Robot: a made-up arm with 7 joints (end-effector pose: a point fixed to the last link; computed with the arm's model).
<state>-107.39 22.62 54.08 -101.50 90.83 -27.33 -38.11</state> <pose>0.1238 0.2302 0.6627 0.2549 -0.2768 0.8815 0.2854</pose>
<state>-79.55 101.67 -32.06 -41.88 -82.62 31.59 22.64</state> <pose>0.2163 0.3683 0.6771 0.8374 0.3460 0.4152 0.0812</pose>
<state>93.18 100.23 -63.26 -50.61 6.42 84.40 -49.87</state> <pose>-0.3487 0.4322 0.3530 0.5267 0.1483 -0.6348 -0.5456</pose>
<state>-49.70 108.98 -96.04 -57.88 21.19 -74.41 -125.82</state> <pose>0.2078 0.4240 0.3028 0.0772 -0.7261 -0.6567 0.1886</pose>
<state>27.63 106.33 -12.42 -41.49 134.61 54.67 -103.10</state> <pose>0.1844 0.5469 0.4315 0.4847 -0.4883 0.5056 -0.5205</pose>
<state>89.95 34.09 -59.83 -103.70 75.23 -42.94 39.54</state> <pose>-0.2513 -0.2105 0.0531 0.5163 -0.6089 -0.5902 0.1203</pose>
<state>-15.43 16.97 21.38 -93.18 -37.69 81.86 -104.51</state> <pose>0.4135 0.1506 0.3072 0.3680 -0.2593 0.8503 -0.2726</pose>
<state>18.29 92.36 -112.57 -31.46 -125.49 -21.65 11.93</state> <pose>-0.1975 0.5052 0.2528 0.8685 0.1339 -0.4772 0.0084</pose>
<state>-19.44 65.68 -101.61 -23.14 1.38 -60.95 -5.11</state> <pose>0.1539 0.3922 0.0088 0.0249 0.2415 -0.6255 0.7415</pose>
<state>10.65 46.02 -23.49 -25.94 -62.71 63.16 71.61</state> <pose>0.0344 0.3317 -0.0922 0.8523 -0.0987 0.4978 -0.1267</pose>
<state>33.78 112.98 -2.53 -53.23 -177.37 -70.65 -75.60</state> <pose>0.2199 0.4482 0.4186 0.9642 0.1990 -0.1252 -0.1223</pose>
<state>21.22 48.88 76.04 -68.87 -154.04 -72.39 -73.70</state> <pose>-0.0228 0.4660 0.3357 0.4050 -0.0858 -0.8862 0.2078</pose>
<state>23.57 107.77 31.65 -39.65 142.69 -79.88 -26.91</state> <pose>0.1744 0.4553 0.5869 0.6000 0.5683 -0.5059 -0.2471</pose>
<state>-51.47 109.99 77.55 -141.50 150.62 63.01 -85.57</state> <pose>-0.2771 -0.1414 0.5622 0.0325 0.6989 0.5151 -0.4952</pose>
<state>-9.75 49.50 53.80 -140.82 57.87 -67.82 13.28</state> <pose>0.0736 0.1124 0.5912 0.2231 -0.6298 0.4375 0.6018</pose>
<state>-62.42 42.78 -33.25 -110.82 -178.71 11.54 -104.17</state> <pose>0.3564 -0.2158 0.4815 0.2305 0.1461 0.1915 0.9428</pose>
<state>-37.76 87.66 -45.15 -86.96 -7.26 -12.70 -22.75</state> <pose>0.4059 0.1185 0.3374 0.2832 0.3664 0.5817 -0.6687</pose>
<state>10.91 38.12 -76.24 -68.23 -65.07 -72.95 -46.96</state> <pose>-0.0091 -0.0774 -0.1360 0.5036 -0.3263 -0.0575 0.7979</pose>
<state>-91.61 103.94 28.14 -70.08 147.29 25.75 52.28</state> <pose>-0.1881 0.2757 0.7506 0.5730 0.2442 0.3885 0.6790</pose>
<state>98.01 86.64 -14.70 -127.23 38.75 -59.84 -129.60</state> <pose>-0.0747 0.0876 0.0965 0.1931 0.2682 0.5809 -0.7439</pose>
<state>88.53 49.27 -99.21 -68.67 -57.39 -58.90 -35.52</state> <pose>-0.4800 -0.1760 0.3442 0.3858 0.4096 0.2321 0.7934</pose>
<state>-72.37 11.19 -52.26 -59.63 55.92 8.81 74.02</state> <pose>0.4171 -0.3560 0.3342 0.0032 0.7271 0.2903 0.6221</pose>
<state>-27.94 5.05 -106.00 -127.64 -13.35 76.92 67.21</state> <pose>-0.1242 -0.3570 0.2669 0.0513 -0.5483 0.2296 -0.8025</pose>
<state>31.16 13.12 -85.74 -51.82 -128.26 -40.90 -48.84</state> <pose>-0.2336 -0.2355 -0.1015 0.6179 -0.6073 -0.0818 0.4927</pose>
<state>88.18 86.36 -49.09 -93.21 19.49 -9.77 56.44</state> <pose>-0.3253 0.1588 0.1228 0.4221 -0.8828 0.1949 -0.0674</pose>
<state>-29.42 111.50 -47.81 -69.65 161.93 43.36 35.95</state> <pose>0.3048 0.3886 0.4262 0.3379 -0.6945 -0.5893 -0.2369</pose>
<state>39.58 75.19 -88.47 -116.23 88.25 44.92 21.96</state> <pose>-0.2073 -0.0463 0.0151 0.0866 -0.9457 0.2038 0.2380</pose>
